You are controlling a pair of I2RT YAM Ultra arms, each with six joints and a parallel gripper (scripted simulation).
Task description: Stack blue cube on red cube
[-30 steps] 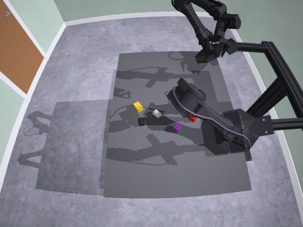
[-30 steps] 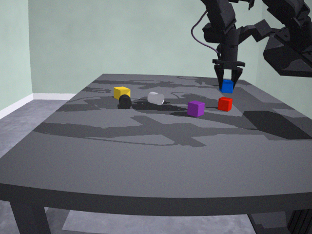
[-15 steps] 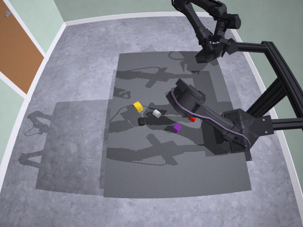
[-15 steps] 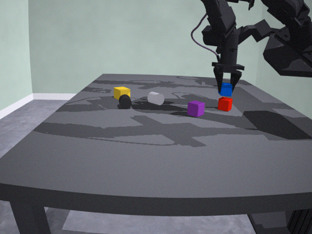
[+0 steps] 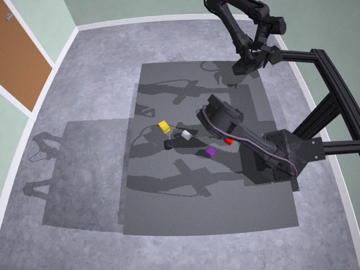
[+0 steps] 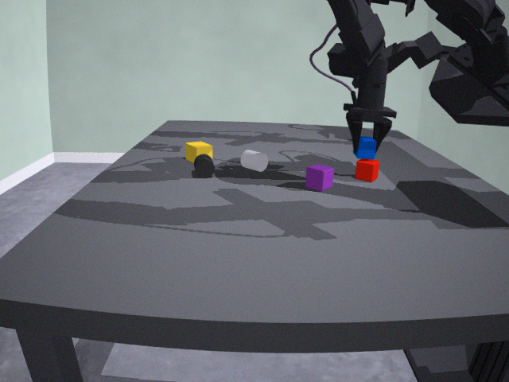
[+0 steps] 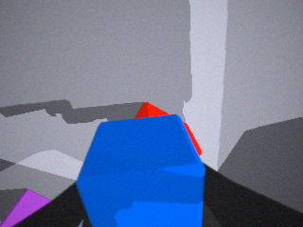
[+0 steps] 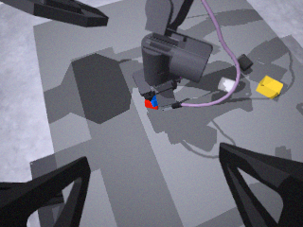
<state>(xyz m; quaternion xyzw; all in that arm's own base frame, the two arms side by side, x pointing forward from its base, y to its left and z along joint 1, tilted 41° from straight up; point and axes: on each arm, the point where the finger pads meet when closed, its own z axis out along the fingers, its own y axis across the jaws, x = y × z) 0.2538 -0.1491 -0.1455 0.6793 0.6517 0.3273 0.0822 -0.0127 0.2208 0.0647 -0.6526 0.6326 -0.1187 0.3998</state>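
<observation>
Now: left hand 4 cm above the red cube, 1 cm to the right of it and 1 cm past it. Also, from my left hand: purple cube 11 cm ahead, 8 cm to the left, 4 cm below; blue cube right at my left hand; white cylinder 24 cm ahead, 4 cm below, 3 cm to the right.
</observation>
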